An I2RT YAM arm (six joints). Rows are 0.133 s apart.
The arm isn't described. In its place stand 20 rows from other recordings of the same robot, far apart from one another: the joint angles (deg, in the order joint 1, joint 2, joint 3, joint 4, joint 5, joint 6), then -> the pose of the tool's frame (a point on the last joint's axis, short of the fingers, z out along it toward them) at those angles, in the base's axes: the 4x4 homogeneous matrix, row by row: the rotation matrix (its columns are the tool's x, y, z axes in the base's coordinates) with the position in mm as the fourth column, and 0 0 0 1 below.
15.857 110.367 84.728 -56.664 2.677 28.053 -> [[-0.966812 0.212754 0.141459 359.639], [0.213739 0.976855 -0.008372 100.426], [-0.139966 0.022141 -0.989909 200.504], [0 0 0 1]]
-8.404 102.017 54.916 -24.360 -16.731 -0.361 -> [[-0.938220 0.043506 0.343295 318.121], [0.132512 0.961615 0.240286 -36.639], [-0.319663 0.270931 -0.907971 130.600], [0 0 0 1]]
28.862 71.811 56.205 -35.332 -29.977 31.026 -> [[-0.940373 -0.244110 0.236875 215.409], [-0.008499 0.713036 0.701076 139.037], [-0.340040 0.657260 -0.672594 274.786], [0 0 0 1]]
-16.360 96.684 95.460 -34.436 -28.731 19.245 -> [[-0.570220 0.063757 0.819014 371.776], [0.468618 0.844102 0.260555 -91.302], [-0.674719 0.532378 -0.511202 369.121], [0 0 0 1]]
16.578 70.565 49.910 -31.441 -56.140 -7.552 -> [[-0.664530 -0.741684 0.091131 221.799], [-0.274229 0.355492 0.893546 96.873], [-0.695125 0.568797 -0.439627 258.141], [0 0 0 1]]
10.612 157.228 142.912 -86.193 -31.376 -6.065 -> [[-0.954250 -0.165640 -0.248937 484.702], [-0.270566 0.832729 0.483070 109.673], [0.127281 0.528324 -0.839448 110.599], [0 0 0 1]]
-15.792 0.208 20.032 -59.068 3.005 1.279 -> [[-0.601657 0.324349 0.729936 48.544], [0.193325 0.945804 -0.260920 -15.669], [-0.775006 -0.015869 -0.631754 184.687], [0 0 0 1]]
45.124 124.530 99.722 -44.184 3.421 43.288 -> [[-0.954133 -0.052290 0.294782 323.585], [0.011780 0.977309 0.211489 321.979], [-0.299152 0.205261 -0.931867 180.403], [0 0 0 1]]
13.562 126.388 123.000 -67.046 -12.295 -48.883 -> [[-0.377511 -0.886329 0.268153 446.529], [-0.848267 0.447142 0.283738 115.512], [-0.371387 -0.120351 -0.920645 268.940], [0 0 0 1]]
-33.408 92.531 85.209 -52.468 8.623 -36.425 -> [[-0.941088 0.060350 0.332732 278.589], [-0.082535 0.913197 -0.399072 -190.145], [-0.327934 -0.403024 -0.854418 311.164], [0 0 0 1]]
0.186 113.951 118.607 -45.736 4.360 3.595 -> [[-0.652425 0.095165 0.751854 449.036], [0.060404 0.995458 -0.073583 -1.248], [-0.755442 -0.002592 -0.655211 362.507], [0 0 0 1]]
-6.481 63.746 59.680 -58.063 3.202 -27.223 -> [[-0.844483 -0.278521 0.457465 201.544], [-0.363745 0.925195 -0.108184 -24.896], [-0.393113 -0.257760 -0.882622 295.908], [0 0 0 1]]
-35.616 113.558 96.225 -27.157 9.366 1.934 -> [[-0.546794 0.687810 0.477425 366.603], [0.432657 0.720302 -0.542192 -269.743], [-0.716815 -0.089906 -0.691443 263.309], [0 0 0 1]]
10.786 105.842 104.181 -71.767 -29.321 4.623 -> [[-0.962675 -0.223508 0.152644 358.887], [-0.111859 0.842103 0.527589 86.118], [-0.246462 0.490822 -0.835673 319.671], [0 0 0 1]]
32.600 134.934 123.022 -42.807 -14.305 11.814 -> [[-0.804651 -0.487888 0.338381 434.376], [-0.279108 0.813824 0.509695 288.237], [-0.524057 0.315681 -0.791018 219.962], [0 0 0 1]]
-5.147 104.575 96.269 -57.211 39.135 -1.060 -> [[-0.912366 0.313269 0.263535 376.096], [0.067774 0.750450 -0.657443 -56.436], [-0.403726 -0.581968 -0.705917 300.507], [0 0 0 1]]
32.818 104.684 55.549 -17.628 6.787 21.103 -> [[-0.900094 -0.187489 0.393292 284.432], [-0.155050 0.981421 0.113012 178.425], [-0.407174 0.040741 -0.912442 122.374], [0 0 0 1]]
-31.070 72.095 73.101 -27.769 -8.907 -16.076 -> [[-0.479014 0.269337 0.835466 242.863], [-0.030776 0.946026 -0.322625 -139.896], [-0.877268 -0.180254 -0.444871 379.848], [0 0 0 1]]
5.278 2.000 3.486 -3.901 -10.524 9.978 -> [[-0.088480 -0.260766 0.961339 107.367], [0.162907 0.948341 0.272234 16.449], [-0.982666 0.180696 -0.041428 184.455], [0 0 0 1]]
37.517 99.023 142.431 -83.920 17.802 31.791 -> [[-0.646296 -0.064699 0.760339 228.865], [0.136169 0.970629 0.198337 162.001], [-0.750840 0.231719 -0.618503 516.094], [0 0 0 1]]
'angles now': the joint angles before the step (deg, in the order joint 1, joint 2, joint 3, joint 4, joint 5, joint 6). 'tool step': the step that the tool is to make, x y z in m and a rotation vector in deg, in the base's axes. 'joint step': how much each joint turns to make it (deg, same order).
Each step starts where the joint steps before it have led.
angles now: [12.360 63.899 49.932 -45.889 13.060 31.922]
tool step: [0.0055 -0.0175 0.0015 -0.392 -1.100 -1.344]
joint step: [-5.151 0.027 -0.006 1.828 -1.472 -3.641]
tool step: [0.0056 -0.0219 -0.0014 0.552 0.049 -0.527]
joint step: [-6.490 0.795 0.004 1.596 -3.660 -4.810]
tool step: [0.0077 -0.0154 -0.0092 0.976 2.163 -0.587]
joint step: [-4.349 2.818 -0.001 0.942 -2.765 -2.729]
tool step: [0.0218 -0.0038 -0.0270 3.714 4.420 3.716]
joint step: [-1.322 7.863 0.017 3.278 -5.372 -2.810]
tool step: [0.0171 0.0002 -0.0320 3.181 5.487 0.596]
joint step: [-0.002 8.139 -0.019 2.430 -2.710 0.524]
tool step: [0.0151 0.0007 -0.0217 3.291 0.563 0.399]
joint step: [0.008 5.667 0.008 4.873 -3.167 0.750]
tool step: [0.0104 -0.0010 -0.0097 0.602 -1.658 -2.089]
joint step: [-0.015 2.746 -0.007 4.587 0.038 2.215]
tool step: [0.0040 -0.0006 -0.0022 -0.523 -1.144 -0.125]
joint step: [0.004 0.763 0.017 1.927 0.440 -0.040]
